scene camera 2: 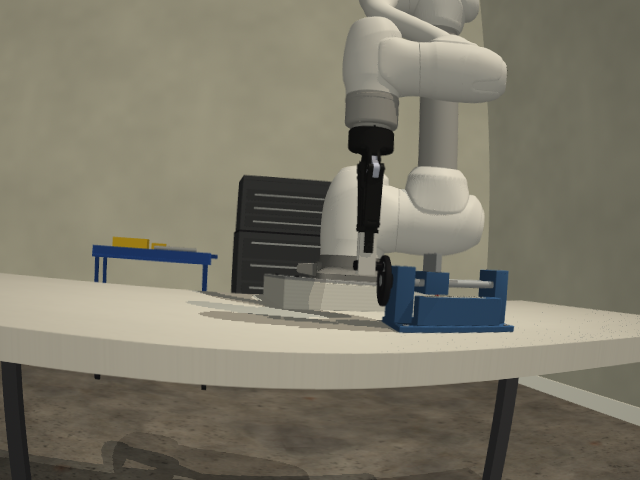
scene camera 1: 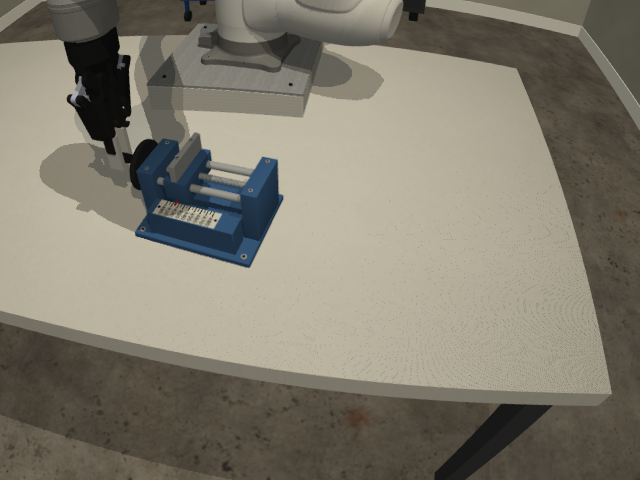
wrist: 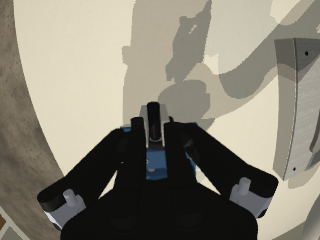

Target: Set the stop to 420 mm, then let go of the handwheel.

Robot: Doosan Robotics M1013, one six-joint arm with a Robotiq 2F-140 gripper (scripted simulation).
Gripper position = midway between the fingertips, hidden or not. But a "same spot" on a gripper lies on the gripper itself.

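Labels:
I can see my gripper in the wrist view (153, 114), and it is visible in scene camera 1 and scene camera 2 as well. On my gripper, (scene camera 1: 86, 124) and (scene camera 2: 369, 201) are one and the same spot.

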